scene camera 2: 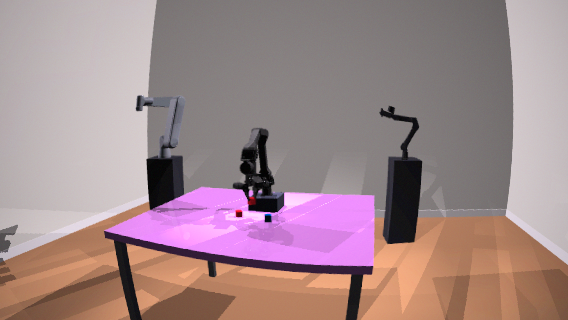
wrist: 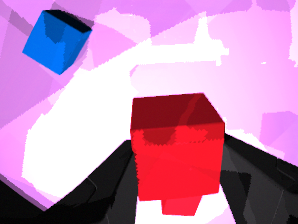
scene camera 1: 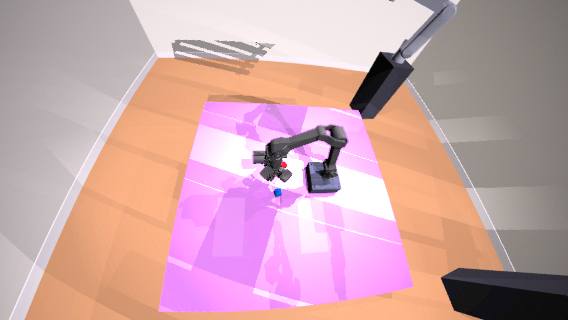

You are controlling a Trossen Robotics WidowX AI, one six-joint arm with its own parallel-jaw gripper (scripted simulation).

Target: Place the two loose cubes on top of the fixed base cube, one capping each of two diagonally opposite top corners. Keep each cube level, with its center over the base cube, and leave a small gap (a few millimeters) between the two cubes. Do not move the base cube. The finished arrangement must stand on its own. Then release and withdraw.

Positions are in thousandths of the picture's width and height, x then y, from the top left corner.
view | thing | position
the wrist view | my gripper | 586,650
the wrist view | red cube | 596,627
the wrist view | blue base cube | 190,181
